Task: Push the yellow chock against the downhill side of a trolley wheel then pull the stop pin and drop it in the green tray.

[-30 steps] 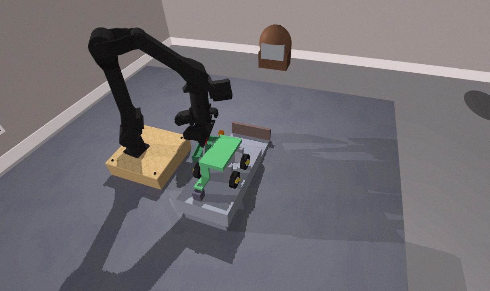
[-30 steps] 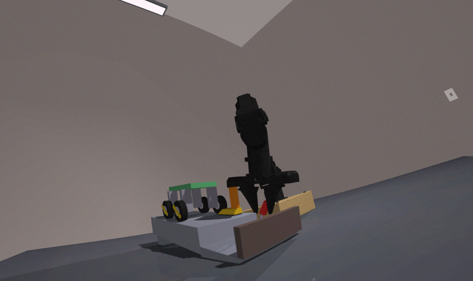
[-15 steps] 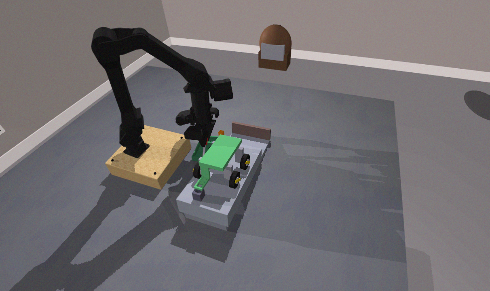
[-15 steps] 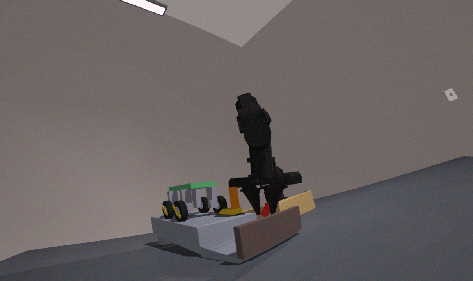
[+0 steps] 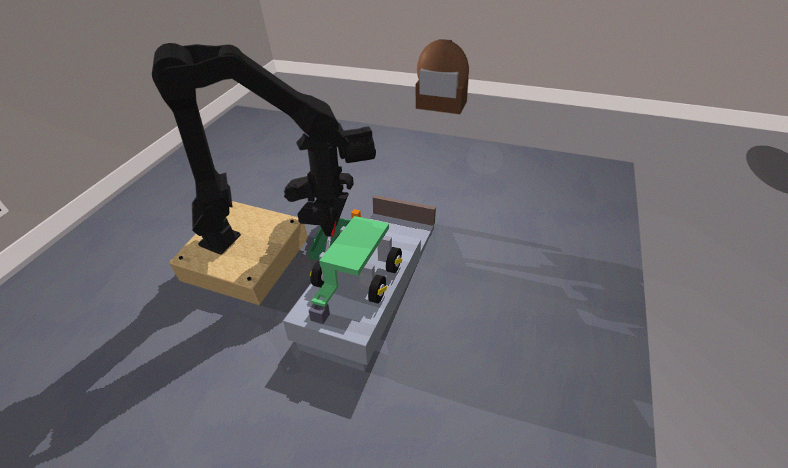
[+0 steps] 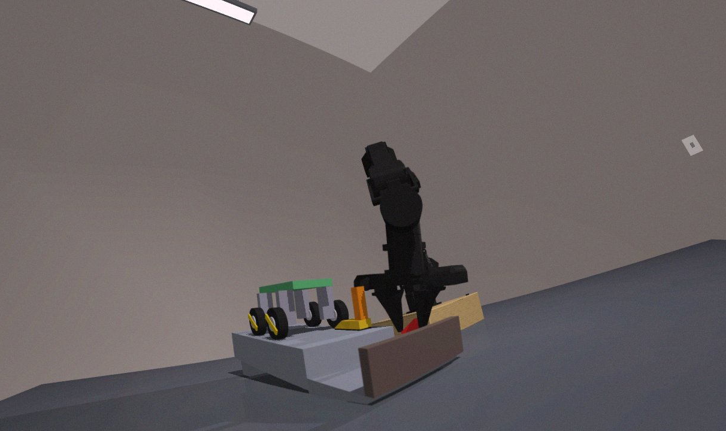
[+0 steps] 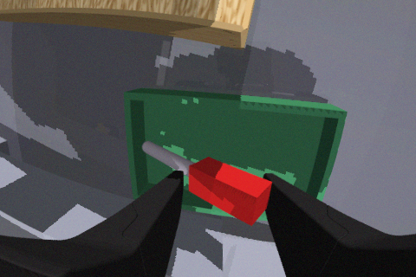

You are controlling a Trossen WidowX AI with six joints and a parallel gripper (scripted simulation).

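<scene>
The green tray is 4 cm below my gripper tip. From my gripper tip the other things lie so: yellow chock (8 cm ahead, 5 cm above, 4 cm to the right); then red-headed stop pin (2 cm to the right); then brown board (13 cm to the left, 12 cm ahead).
</scene>
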